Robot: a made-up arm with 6 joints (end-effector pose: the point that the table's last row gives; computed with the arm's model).
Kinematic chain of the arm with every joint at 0, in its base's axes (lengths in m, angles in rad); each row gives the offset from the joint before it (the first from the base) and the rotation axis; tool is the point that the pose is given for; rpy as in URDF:
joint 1: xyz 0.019 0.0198 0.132 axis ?
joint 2: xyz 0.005 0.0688 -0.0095 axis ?
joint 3: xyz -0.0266 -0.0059 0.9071 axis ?
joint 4: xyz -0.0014 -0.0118 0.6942 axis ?
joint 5: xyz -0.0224 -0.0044 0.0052 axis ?
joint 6: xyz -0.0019 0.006 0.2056 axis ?
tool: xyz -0.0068 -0.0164 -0.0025 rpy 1.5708 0 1.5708
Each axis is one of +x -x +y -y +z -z.
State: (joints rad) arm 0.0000 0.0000 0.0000 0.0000 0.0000 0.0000
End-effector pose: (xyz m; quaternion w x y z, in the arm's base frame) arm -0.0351 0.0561 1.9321 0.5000 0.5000 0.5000 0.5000
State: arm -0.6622 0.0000 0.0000 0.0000 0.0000 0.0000
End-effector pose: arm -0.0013 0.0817 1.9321 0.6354 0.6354 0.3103 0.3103
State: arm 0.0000 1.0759 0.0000 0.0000 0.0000 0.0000
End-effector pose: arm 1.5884 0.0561 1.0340 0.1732 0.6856 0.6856 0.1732
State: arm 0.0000 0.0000 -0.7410 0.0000 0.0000 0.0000
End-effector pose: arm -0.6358 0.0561 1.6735 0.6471 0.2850 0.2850 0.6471
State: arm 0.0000 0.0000 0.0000 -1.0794 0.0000 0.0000
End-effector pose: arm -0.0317 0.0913 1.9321 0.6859 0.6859 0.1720 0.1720
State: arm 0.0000 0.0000 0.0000 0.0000 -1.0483 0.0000
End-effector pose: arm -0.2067 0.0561 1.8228 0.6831 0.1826 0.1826 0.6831
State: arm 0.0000 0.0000 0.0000 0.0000 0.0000 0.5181
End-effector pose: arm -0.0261 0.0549 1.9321 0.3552 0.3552 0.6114 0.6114
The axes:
joint 1: +z
joint 2: +y
joint 3: +y
joint 4: +z
joint 5: +y
joint 6: +z

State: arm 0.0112 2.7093 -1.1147 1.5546 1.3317 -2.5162
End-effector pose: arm 1.1791 0.2577 -0.6905 0.4427 0.0968 0.8894 -0.0602
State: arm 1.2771 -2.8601 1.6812 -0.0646 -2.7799 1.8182
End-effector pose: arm -0.2498 -0.6714 -0.6614 0.7780 -0.3671 -0.4972 0.1130
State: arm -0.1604 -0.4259 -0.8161 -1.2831 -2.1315 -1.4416
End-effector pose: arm -0.8859 0.3988 1.0782 0.1899 -0.3328 -0.9115 0.1496
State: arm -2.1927 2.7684 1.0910 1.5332 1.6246 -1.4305
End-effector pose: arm 0.2689 -0.0309 -1.2458 0.4149 -0.2963 -0.1852 -0.8401
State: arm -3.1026 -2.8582 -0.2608 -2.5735 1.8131 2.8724
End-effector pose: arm 0.1159 0.0785 -1.4007 0.0659 -0.4773 0.8606 0.1652
